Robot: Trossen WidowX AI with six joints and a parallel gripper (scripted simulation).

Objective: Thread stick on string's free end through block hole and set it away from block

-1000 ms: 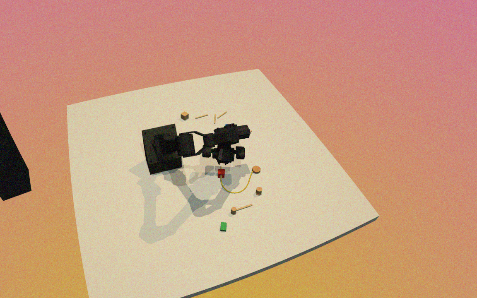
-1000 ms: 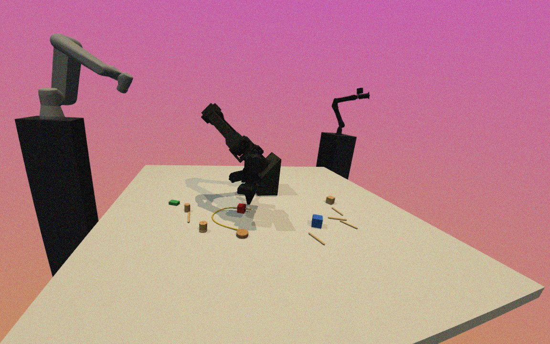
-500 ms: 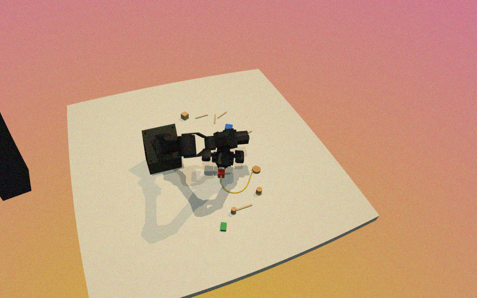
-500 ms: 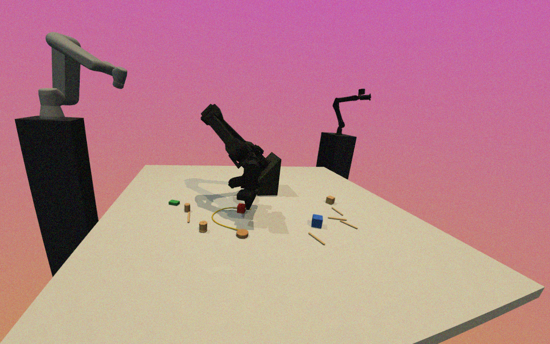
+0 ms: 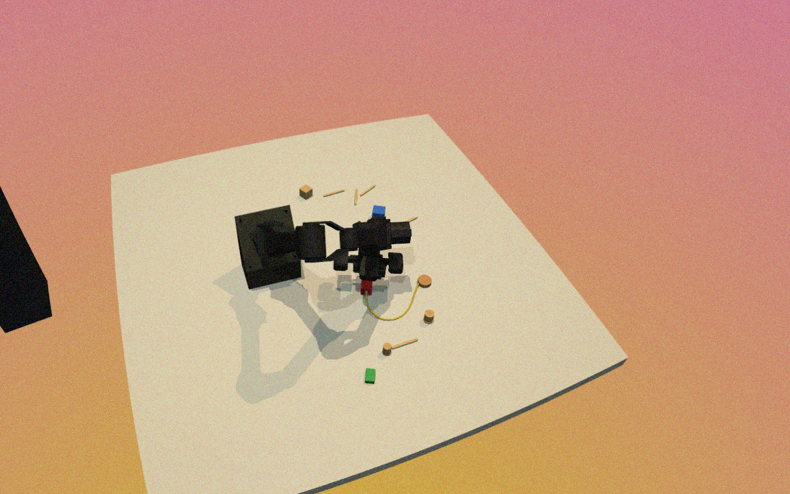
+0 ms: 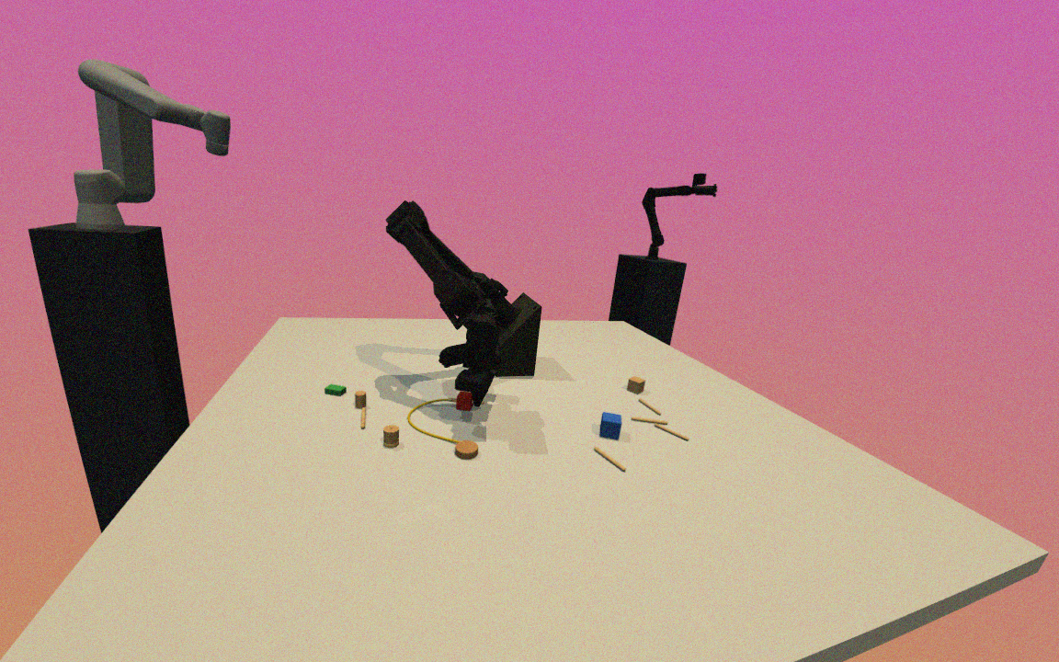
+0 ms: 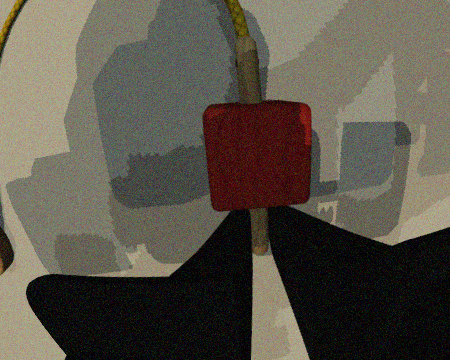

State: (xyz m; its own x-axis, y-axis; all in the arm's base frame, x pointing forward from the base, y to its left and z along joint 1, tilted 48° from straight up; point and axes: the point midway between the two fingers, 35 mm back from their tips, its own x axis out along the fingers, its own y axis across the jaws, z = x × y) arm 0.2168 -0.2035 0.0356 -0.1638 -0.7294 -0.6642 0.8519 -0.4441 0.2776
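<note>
The red cube lies 20 mm to the right of my gripper tip, 10 mm behind it and 10 mm above it. The rest, counted from my gripper tip: wooden cylinder: 190 mm to the right, 90 mm ahead, 10 mm above; then round wooden button: 150 mm ahead, 70 mm to the right; then blue cube: 220 mm to the left, 170 mm ahead, 10 mm above.
</note>
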